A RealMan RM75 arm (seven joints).
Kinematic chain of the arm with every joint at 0, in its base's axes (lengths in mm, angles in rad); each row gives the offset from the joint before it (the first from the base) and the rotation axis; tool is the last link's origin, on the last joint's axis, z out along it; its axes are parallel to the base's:
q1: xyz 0 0 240.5 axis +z
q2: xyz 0 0 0 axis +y
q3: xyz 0 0 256 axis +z
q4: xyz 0 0 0 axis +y
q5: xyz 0 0 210 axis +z
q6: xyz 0 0 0 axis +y
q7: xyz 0 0 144 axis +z
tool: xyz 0 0 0
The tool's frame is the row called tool.
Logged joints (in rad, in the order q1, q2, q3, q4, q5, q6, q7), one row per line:
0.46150 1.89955 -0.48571 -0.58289 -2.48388 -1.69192 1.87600
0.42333 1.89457 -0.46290 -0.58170 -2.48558 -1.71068 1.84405
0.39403 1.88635 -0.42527 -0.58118 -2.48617 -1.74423 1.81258
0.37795 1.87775 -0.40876 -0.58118 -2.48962 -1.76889 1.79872
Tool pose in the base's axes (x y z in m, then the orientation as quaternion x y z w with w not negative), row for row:
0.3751 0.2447 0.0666 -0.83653 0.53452 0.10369 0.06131
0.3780 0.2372 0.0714 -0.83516 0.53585 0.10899 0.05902
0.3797 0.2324 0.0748 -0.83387 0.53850 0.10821 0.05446
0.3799 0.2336 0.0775 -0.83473 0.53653 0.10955 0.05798
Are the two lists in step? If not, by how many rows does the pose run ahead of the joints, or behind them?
The pose runs 2 rows ahead of the joints: the pose in row i belongs to the joints in row i + 2.
